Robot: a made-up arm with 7 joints.
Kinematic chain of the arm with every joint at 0, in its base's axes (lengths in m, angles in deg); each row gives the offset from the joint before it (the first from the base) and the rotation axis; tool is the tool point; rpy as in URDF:
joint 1: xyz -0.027 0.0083 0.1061 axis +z
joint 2: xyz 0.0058 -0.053 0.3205 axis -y
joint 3: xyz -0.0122 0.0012 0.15 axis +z
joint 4: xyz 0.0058 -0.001 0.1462 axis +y
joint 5: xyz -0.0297 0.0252 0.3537 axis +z
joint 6: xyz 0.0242 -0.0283 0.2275 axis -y
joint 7: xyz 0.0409 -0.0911 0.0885 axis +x
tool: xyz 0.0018 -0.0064 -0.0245 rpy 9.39 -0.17 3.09
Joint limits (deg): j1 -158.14..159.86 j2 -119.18..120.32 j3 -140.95..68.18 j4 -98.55..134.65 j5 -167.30..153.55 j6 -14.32..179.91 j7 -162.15..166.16
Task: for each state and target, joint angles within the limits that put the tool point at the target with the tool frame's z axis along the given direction. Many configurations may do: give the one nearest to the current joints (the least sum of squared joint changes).
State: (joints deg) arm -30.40 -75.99 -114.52 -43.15 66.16 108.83 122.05
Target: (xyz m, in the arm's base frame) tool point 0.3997 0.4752 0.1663 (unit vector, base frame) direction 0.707 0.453 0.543
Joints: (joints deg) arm 8.12 -83.47 -135.46 -70.88 34.47 119.00 103.69
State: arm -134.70 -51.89 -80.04 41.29 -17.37 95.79 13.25
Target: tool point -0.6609 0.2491 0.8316 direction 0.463 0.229 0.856
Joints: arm -128.37 -27.12 -80.42 81.04 9.04 110.74 31.51
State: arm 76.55 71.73 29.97 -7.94 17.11 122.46 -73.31
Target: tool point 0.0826 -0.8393 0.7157 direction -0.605 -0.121 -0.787
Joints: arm 82.82 68.44 26.88 -2.88 13.08 110.30 -84.37
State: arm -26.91 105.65 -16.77 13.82 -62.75 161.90 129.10
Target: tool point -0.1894 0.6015 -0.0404 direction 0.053 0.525 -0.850
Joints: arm -68.84 117.22 -34.62 -4.81 -79.04 178.84 139.12
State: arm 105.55 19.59 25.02 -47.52 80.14 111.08 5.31
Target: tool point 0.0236 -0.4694 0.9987 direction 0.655 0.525 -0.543
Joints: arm 85.93 -4.03 -4.10 -72.39 69.79 140.93 -13.23
